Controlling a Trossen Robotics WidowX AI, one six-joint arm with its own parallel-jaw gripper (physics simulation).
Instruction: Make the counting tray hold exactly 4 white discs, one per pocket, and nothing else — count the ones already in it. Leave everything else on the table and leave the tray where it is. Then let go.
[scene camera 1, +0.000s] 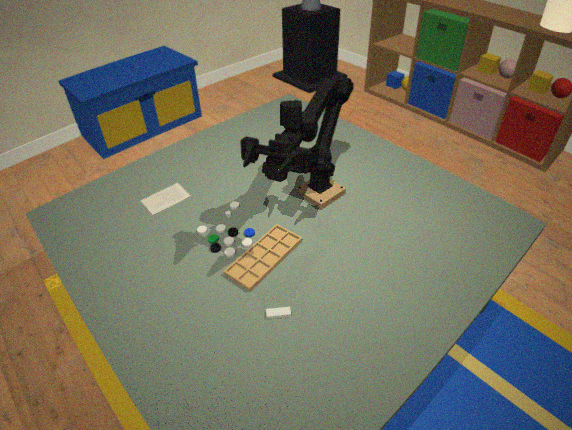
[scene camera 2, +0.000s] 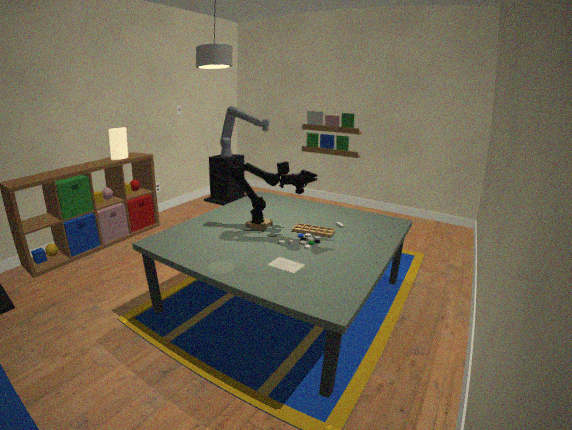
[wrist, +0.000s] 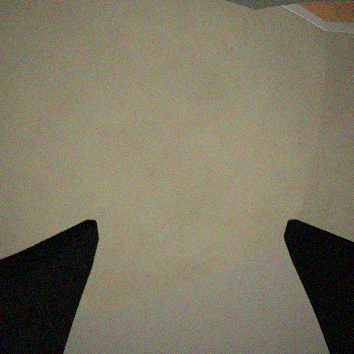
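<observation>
The wooden counting tray (scene camera 1: 276, 265) (scene camera 2: 312, 234) has two rows of pockets, and no disc shows in them in scene camera 1. Several white discs lie loose beside it, among them one close to its edge (scene camera 1: 247, 242), one farther left (scene camera 1: 202, 229) and one nearer the arm (scene camera 1: 234, 205). Mixed among them are two black discs (scene camera 1: 233, 232) (scene camera 1: 215, 247), a green disc (scene camera 1: 213, 238) and a blue disc (scene camera 1: 249, 232). My gripper (scene camera 1: 261, 164) (scene camera 2: 309, 183) (wrist: 195, 231) is open and empty, raised high above the table. The wrist view shows wall between the fingers.
A white block (scene camera 1: 278, 312) (scene camera 2: 340, 224) lies beyond the tray, away from the arm. A pale sheet (scene camera 1: 165, 198) (scene camera 2: 286, 265) lies on the other side of the discs. The arm's wooden base (scene camera 1: 325, 198) stands near the tray.
</observation>
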